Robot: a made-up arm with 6 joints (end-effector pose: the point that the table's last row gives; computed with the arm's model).
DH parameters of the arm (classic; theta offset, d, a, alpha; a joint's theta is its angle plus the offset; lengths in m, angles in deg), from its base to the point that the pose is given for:
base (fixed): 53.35 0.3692 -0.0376 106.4
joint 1: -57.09 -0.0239 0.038 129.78
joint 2: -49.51 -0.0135 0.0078 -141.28
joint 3: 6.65 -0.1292 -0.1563 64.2
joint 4: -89.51 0.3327 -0.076 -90
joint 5: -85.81 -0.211 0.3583 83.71
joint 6: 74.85 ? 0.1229 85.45
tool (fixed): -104.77 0.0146 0 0
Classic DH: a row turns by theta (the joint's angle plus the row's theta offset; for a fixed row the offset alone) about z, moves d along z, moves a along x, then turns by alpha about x.
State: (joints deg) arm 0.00 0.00 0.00 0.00 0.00 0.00
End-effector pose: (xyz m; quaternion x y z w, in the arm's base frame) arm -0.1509 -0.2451 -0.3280 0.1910 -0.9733 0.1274 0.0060
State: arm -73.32 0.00 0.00 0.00 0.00 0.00
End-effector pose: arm -0.2623 -0.7309 0.3535 0.3581 -0.6880 0.4852 0.4039
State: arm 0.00 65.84 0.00 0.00 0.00 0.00
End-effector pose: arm -0.2444 -0.6846 0.2471 0.0352 -0.7728 0.6288 0.0784
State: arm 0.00 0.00 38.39 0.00 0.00 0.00
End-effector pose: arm -0.1622 0.2235 -0.3430 -0.0432 0.9842 0.1691 0.0301
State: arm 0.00 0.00 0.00 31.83 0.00 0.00
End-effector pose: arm -0.2028 -0.2229 -0.3280 -0.0832 -0.9883 0.1208 0.0407
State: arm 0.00 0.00 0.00 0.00 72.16 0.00
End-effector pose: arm -0.4691 -0.2451 0.0334 0.2294 -0.7830 -0.0095 0.5781
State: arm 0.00 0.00 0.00 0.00 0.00 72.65
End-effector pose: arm -0.1365 -0.2814 -0.1867 -0.1239 0.8668 0.4816 0.0386
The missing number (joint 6, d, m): -0.0484
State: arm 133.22 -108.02 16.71 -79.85 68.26 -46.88
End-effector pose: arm -0.1495 0.1851 1.0421 0.2944 0.0244 -0.1685 0.9404
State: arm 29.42 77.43 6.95 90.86 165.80 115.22
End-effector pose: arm -0.4217 0.0106 0.3213 0.4668 -0.3284 0.8189 0.0600
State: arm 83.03 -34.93 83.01 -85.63 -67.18 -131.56
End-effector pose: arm 0.0719 -0.2551 0.9453 0.6796 0.5057 0.5315 0.0033
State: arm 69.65 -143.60 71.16 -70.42 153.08 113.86
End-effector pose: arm -0.1596 0.0713 0.5528 0.9925 0.0049 -0.0228 0.1197
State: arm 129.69 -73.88 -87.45 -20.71 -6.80 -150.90
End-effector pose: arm 0.6458 -0.4403 0.4668 -0.8355 -0.3183 0.4338 0.1117
